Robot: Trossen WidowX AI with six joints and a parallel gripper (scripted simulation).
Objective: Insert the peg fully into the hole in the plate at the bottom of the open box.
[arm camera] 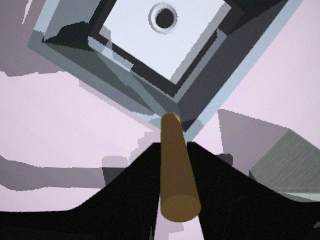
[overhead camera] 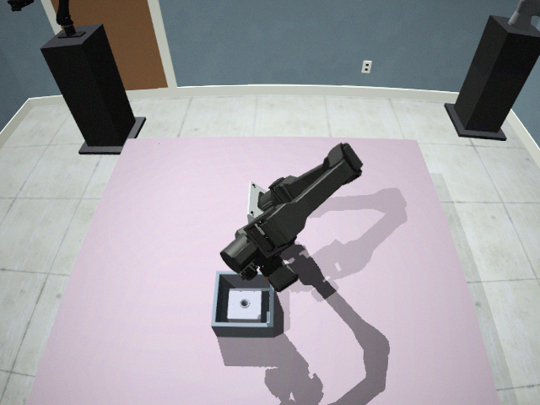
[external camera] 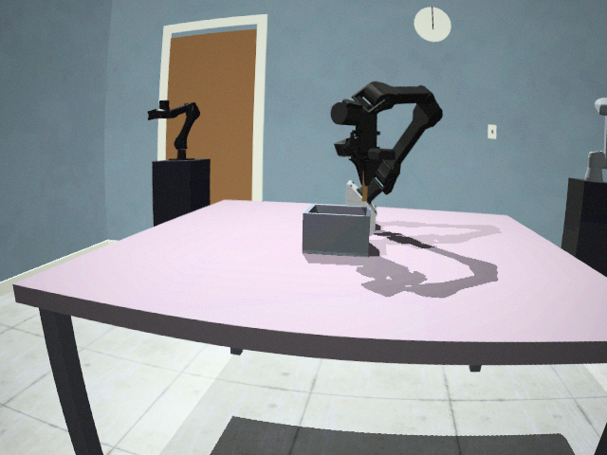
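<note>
Now: hand 15 cm above the pale plate, 6 cm to the left of it and 5 cm short of it. The rest, counted from my hand: peg (4 cm below); then grey box (17 cm below, 6 cm to the right, 5 cm ahead).
</note>
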